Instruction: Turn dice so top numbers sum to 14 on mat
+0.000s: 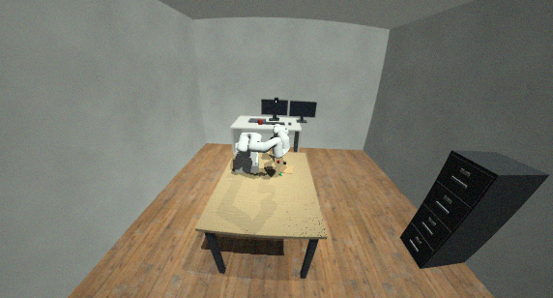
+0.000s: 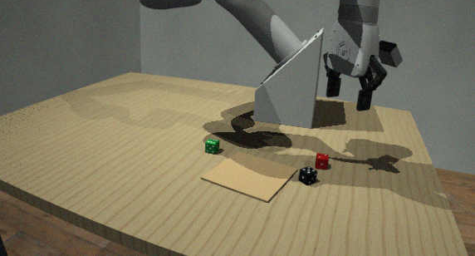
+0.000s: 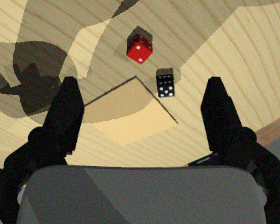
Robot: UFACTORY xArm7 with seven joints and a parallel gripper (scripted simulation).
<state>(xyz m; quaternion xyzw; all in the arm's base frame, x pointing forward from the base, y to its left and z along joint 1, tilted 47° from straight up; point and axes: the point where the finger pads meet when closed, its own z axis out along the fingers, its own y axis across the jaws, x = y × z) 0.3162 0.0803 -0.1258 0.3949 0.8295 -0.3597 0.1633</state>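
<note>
My gripper is now 30 mm short of the green die, 270 mm to the left of it and 140 mm above it. Round my hand: red die: 20 mm ahead, 30 mm to the right, 140 mm below; then black die: 90 mm ahead, 60 mm to the right, 140 mm below; then tan mat: 100 mm ahead, 170 mm to the right, 150 mm below.
</note>
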